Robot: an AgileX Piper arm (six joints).
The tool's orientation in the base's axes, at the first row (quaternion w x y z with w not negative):
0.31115 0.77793 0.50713 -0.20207
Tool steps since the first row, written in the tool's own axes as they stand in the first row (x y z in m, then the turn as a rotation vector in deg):
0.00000 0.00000 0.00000 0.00 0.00 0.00
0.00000 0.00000 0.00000 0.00 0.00 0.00
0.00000 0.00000 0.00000 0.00 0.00 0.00
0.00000 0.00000 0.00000 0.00 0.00 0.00
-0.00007 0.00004 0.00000 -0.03 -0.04 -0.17
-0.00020 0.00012 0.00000 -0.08 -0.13 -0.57
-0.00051 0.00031 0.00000 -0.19 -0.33 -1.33
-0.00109 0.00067 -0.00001 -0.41 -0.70 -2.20
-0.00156 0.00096 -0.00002 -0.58 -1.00 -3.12
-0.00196 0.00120 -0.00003 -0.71 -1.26 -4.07
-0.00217 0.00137 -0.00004 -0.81 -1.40 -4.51
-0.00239 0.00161 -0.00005 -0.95 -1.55 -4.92
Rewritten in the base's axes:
0.00000 0.00000 0.00000 0.00 0.00 0.00
0.00000 0.00000 0.00000 0.00 0.00 0.00
0.00000 0.00000 0.00000 0.00 0.00 0.00
0.00000 0.00000 0.00000 0.00 0.00 0.00
0.00001 -0.00006 0.00006 -0.05 0.11 0.13
0.00003 -0.00017 0.00016 -0.15 0.38 0.43
0.00008 -0.00043 0.00041 -0.38 0.89 0.99
0.00017 -0.00091 0.00088 -0.81 1.45 1.66
0.00025 -0.00130 0.00127 -1.15 2.06 2.35
0.00031 -0.00163 0.00159 -1.44 2.70 3.05
0.00038 -0.00181 0.00178 -1.61 2.98 3.39
0.00051 -0.00202 0.00199 -1.81 3.21 3.73

